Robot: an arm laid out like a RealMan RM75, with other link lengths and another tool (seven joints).
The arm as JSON. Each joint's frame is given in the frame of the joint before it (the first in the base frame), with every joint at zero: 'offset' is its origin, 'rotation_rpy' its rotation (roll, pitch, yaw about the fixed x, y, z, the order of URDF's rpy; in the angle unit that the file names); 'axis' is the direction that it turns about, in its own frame. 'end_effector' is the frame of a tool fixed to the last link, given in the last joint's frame.
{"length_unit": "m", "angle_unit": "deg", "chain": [
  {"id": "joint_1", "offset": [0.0, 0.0, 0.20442], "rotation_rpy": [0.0, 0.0, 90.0], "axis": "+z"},
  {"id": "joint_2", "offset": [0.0, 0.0, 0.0], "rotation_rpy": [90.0, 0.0, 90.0], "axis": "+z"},
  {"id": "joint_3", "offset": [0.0, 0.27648, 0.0], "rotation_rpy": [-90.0, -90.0, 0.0], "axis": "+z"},
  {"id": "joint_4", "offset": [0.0, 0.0, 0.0], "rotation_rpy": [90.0, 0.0, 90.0], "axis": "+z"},
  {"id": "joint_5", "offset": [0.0, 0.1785, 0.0], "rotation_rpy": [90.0, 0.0, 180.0], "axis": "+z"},
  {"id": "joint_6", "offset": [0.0, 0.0, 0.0], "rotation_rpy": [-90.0, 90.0, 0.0], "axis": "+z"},
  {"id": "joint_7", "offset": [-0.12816, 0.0, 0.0], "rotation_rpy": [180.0, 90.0, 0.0], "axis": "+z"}
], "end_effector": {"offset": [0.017, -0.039, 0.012], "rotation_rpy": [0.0, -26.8, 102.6]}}
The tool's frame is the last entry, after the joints.
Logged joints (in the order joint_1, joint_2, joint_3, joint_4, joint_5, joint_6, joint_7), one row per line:
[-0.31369, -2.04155, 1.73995, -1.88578, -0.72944, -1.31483, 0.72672]
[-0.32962, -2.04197, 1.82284, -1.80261, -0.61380, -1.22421, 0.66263]
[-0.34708, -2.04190, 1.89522, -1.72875, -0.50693, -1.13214, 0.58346]
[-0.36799, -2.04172, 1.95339, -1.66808, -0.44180, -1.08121, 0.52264]
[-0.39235, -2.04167, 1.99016, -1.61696, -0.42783, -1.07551, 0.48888]
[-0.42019, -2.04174, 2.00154, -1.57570, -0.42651, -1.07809, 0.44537]
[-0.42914, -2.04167, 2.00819, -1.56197, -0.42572, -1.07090, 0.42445]
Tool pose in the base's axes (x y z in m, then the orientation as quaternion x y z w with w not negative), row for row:
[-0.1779, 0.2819, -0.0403, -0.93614, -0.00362, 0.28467, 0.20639]
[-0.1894, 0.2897, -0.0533, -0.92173, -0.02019, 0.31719, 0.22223]
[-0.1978, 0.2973, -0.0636, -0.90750, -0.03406, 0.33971, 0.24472]
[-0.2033, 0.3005, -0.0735, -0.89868, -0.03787, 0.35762, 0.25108]
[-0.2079, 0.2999, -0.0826, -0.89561, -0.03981, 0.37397, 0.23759]
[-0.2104, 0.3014, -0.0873, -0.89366, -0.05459, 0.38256, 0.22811]
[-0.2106, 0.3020, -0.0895, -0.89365, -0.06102, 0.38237, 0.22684]
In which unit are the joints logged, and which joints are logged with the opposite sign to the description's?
The joints are logged in radians. Opposite sign: joint_4.
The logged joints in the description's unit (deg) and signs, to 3 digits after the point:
[-17.973, -116.972, 99.692, 108.047, -41.794, -75.334, 41.638]
[-18.886, -116.996, 104.441, 103.282, -35.168, -70.142, 37.966]
[-19.886, -116.992, 108.588, 99.050, -29.045, -64.867, 33.430]
[-21.084, -116.982, 111.921, 95.574, -25.313, -61.949, 29.945]
[-22.480, -116.979, 114.028, 92.645, -24.513, -61.622, 28.011]
[-24.075, -116.983, 114.680, 90.281, -24.437, -61.770, 25.518]
[-24.588, -116.979, 115.061, 89.494, -24.392, -61.358, 24.319]

